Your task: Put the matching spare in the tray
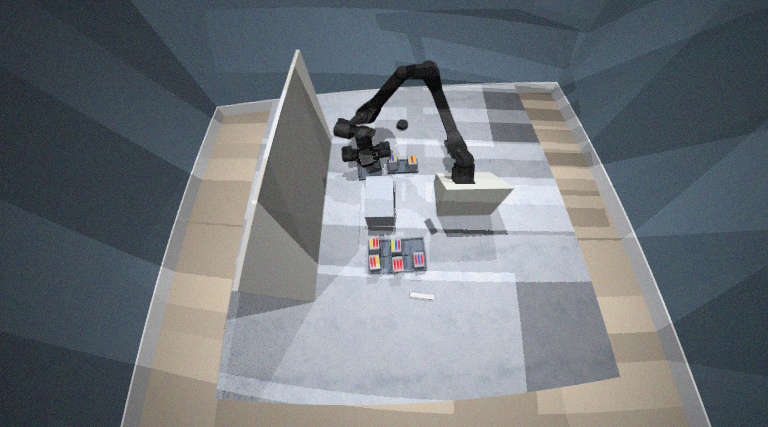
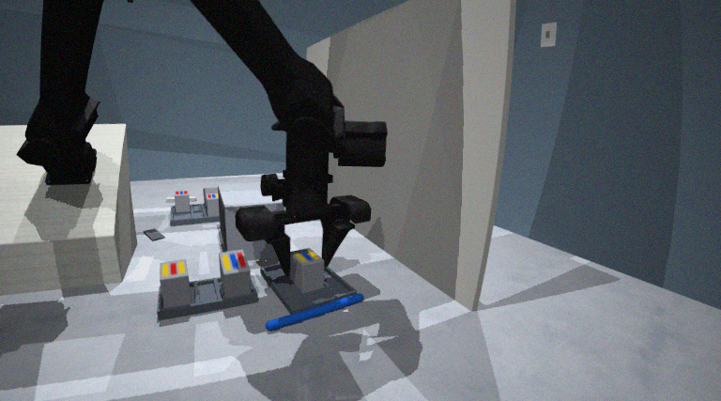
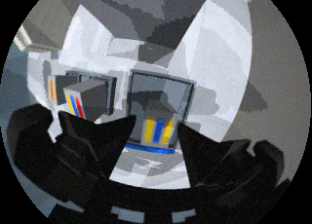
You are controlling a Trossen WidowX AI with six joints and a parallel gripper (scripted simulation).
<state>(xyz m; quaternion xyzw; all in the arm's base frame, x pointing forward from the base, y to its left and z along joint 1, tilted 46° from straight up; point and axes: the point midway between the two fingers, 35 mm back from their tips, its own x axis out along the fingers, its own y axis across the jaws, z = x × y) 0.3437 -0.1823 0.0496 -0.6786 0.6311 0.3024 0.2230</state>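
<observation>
Right now the grey spare is 10 mm above my gripper tip. The rest, counted from my gripper tip: rack (140 mm behind, 10 mm to the left, 20 mm below); grey mounted unit (60 mm behind, 190 mm to the left, 30 mm above); dark tray (20 mm below).
</observation>
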